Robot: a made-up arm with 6 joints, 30 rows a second.
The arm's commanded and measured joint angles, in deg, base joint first. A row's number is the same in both.
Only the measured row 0 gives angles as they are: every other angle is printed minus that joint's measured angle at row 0.
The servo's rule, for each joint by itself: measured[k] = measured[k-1] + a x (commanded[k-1-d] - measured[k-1]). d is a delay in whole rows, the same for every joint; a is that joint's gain. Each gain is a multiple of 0.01, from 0.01 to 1. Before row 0 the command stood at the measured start. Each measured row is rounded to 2 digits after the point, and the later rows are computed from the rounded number. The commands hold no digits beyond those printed.
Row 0, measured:
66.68 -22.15 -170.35 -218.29 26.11 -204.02
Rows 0 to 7, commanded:
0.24 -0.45 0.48 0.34 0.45 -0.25
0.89 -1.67 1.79 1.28 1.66 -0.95
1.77 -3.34 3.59 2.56 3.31 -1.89
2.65 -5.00 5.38 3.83 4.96 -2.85
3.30 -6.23 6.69 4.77 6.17 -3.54
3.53 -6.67 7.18 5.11 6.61 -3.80
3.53 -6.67 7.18 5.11 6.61 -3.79
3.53 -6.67 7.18 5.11 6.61 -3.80
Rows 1 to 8, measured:
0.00 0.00 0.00 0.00 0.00 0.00
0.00 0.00 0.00 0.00 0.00 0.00
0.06 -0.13 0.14 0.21 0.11 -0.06
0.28 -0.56 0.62 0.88 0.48 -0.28
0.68 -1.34 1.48 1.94 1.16 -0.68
1.21 -2.36 2.61 3.13 2.07 -1.22
1.77 -3.44 3.79 4.16 3.05 -1.80
2.25 -4.34 4.77 4.76 3.90 -2.30
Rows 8 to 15, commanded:
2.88 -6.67 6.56 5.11 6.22 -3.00
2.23 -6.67 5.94 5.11 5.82 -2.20
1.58 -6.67 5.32 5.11 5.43 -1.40
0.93 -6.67 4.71 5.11 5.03 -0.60
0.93 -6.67 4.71 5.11 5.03 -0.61
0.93 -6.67 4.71 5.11 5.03 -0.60
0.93 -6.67 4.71 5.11 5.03 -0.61
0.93 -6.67 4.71 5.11 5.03 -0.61
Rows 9 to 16, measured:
2.60 -4.99 5.47 4.98 4.55 -2.67
2.85 -5.46 5.97 5.06 5.04 -2.95
2.86 -5.80 6.14 5.09 5.32 -2.96
2.69 -6.04 6.08 5.10 5.44 -2.77
2.39 -6.22 5.86 5.11 5.44 -2.43
2.00 -6.35 5.53 5.11 5.34 -1.97
1.71 -6.44 5.29 5.11 5.27 -1.63
1.50 -6.50 5.12 5.11 5.21 -1.37

